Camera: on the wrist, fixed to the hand. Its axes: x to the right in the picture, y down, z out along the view.
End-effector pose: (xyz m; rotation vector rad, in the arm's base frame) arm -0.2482 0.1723 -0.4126 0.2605 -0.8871 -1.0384
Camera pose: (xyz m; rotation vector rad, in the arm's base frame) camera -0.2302 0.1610 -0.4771 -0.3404 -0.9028 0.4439
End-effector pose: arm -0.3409 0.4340 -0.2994 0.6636 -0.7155 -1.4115
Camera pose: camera -0.3171 0.4516 -0.3606 0.0300 -1.0220 0.0380
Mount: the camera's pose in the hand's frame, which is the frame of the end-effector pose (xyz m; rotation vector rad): -0.0199 -0.0315 -0.0568 0.1423 -0.0674 1.5335
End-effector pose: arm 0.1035 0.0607 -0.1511 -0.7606 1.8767 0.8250
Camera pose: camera 0.1077 0.0004 -0.1201 1.0006 2.2196 1.4998
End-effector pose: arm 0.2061 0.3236 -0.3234 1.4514 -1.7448 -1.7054
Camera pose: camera 0.2731 0.3139 -0.3285 -0.1641 -2.0325 -0.7303
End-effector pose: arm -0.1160 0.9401 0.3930 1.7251 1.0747 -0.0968
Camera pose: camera -0.1731 0.9746 0.4061 2.2075 -0.5027 0.7287
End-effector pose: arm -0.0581 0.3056 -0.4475 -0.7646 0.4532 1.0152
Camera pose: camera -0.0394 0.2417 -0.4607 -0.1189 1.0875 2.3674
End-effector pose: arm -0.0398 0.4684 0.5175 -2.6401 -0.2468 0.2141
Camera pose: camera -0.0524 0.4663 0.5842 -2.0847 1.7023 0.7261
